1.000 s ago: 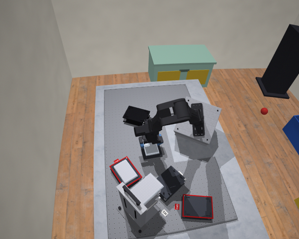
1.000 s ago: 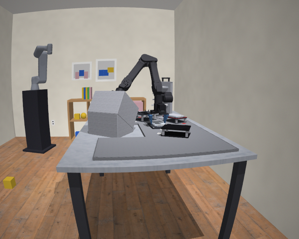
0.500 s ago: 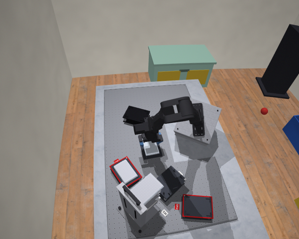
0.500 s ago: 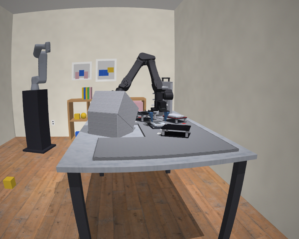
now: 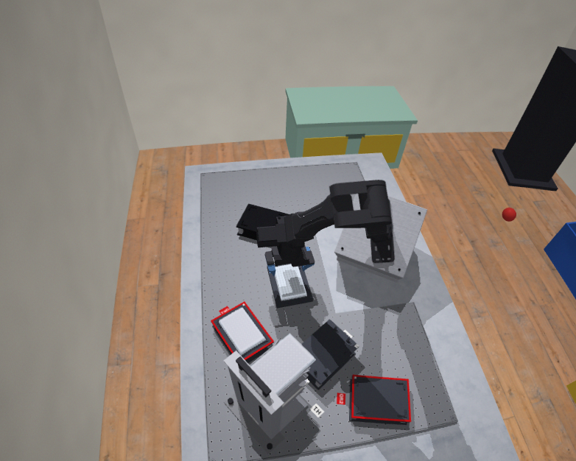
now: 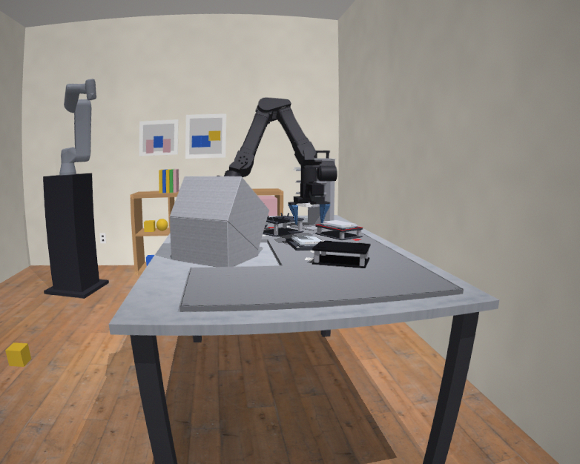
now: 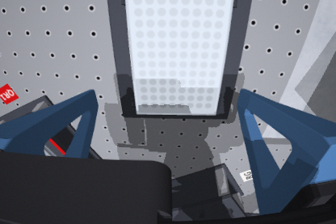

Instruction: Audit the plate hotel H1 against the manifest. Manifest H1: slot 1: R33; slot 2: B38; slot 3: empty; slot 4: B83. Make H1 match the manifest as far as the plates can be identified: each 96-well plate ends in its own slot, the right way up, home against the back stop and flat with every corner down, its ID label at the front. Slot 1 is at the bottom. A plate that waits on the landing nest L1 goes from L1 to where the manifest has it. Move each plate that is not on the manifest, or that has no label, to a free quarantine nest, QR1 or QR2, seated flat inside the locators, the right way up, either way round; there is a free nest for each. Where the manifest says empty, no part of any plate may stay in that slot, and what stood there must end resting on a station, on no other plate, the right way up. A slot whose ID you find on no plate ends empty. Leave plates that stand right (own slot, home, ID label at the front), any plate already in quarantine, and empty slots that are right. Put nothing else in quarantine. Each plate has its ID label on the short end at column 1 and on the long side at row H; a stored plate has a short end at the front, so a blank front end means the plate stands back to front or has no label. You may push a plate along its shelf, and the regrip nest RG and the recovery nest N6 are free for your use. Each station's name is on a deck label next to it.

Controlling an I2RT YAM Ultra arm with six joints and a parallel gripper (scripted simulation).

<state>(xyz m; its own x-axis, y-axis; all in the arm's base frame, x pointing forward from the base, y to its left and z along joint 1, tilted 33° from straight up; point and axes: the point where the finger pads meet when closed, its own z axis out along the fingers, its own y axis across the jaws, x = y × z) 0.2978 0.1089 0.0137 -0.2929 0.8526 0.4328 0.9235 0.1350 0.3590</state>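
My hand is 8 cm above the flat dark nest N6 and 1 cm past it. Round my hand: quarantine nest QR1: 20 cm to the left, 12 cm ahead, 5 cm below; black landing nest L1: 24 cm to the right, 11 cm ahead, 4 cm below; deck label N6: 11 cm to the right, 9 cm below, 2 cm ahead.
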